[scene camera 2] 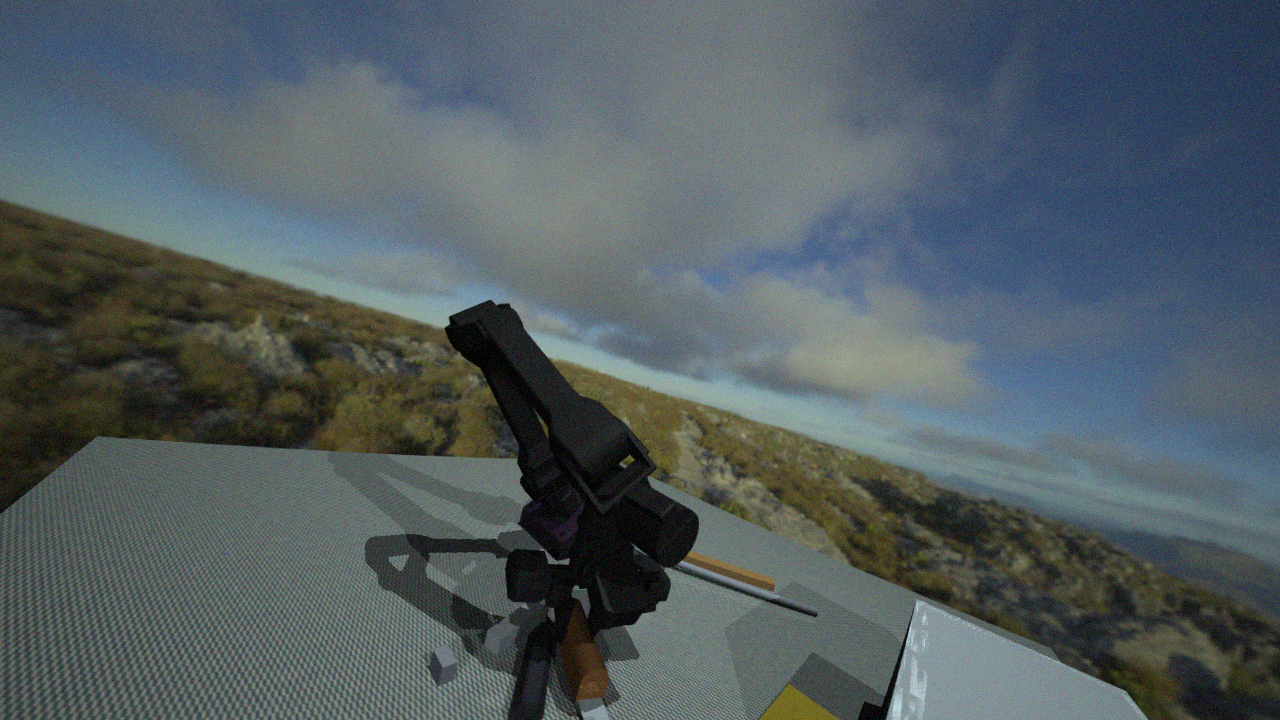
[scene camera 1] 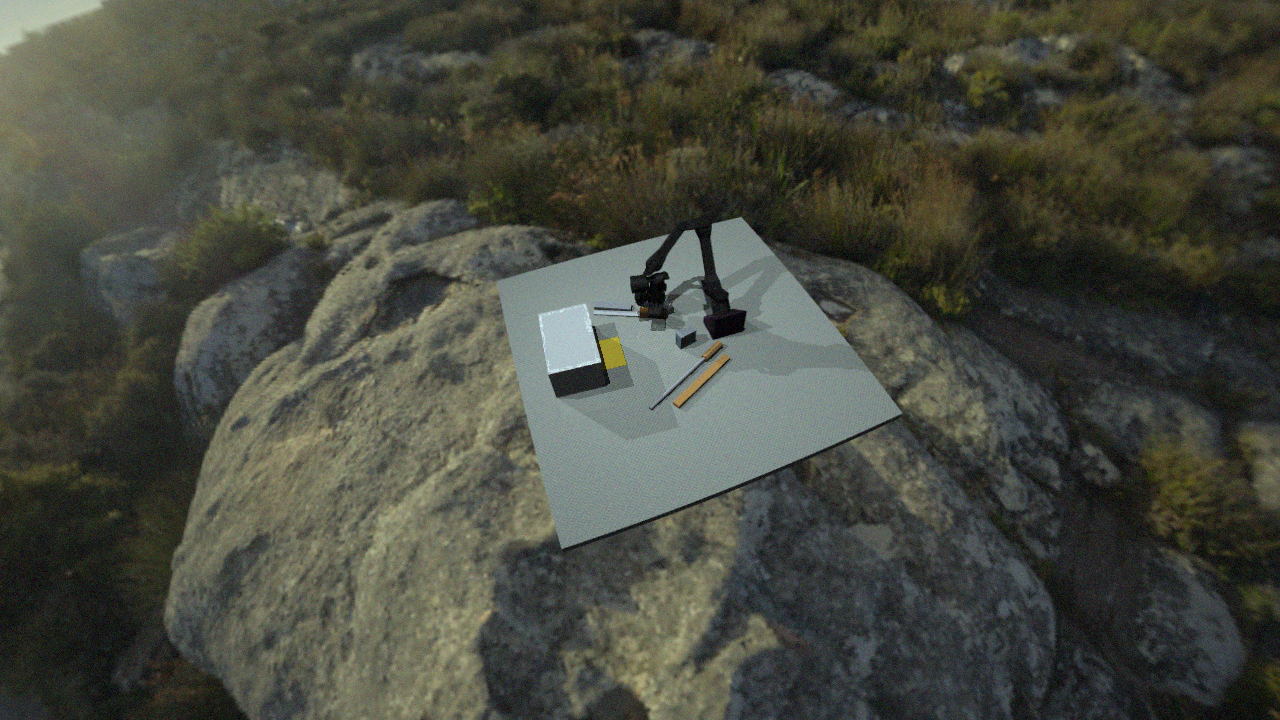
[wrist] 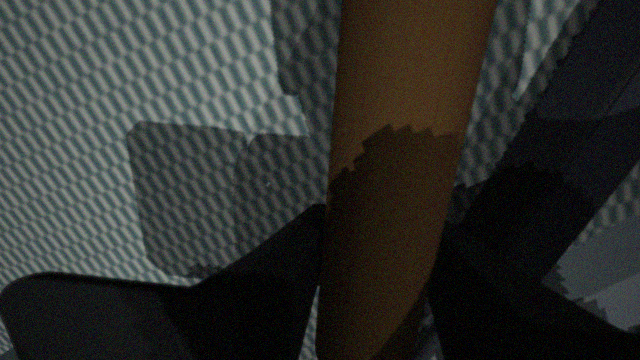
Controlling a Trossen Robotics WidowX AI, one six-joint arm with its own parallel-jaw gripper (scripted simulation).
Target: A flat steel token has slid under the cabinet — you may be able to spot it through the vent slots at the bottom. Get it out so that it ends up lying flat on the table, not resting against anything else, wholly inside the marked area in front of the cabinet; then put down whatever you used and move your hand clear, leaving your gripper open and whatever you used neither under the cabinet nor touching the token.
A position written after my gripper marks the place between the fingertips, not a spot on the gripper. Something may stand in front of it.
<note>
In view: my gripper [scene camera 2: 573, 641], a wooden stick [scene camera 2: 714, 565], a dark marker [wrist: 568, 157] and a white cabinet [scene camera 1: 573, 362].
My gripper also shows in the wrist view [wrist: 373, 222]. The wrist view misses the wooden stick: it is out of frame.
</note>
